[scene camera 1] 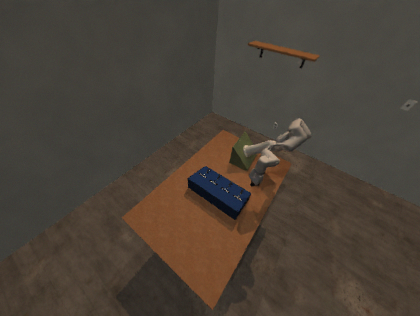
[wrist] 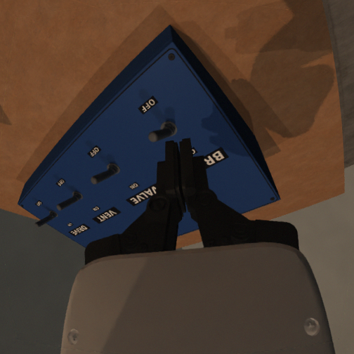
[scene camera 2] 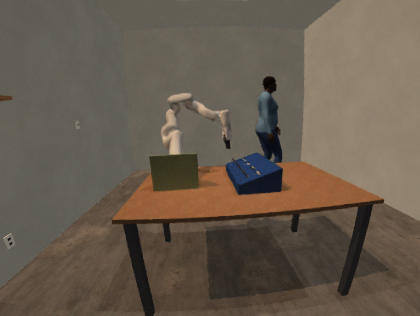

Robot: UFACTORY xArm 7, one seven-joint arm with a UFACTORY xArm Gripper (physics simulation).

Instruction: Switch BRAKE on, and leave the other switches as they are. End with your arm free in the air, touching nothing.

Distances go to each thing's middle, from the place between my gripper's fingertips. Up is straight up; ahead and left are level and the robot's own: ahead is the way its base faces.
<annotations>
My gripper is now 110 mm short of the blue switch box (scene camera 2: pixel 264 176), 240 mm to the left of it and 120 mm above it.
</annotations>
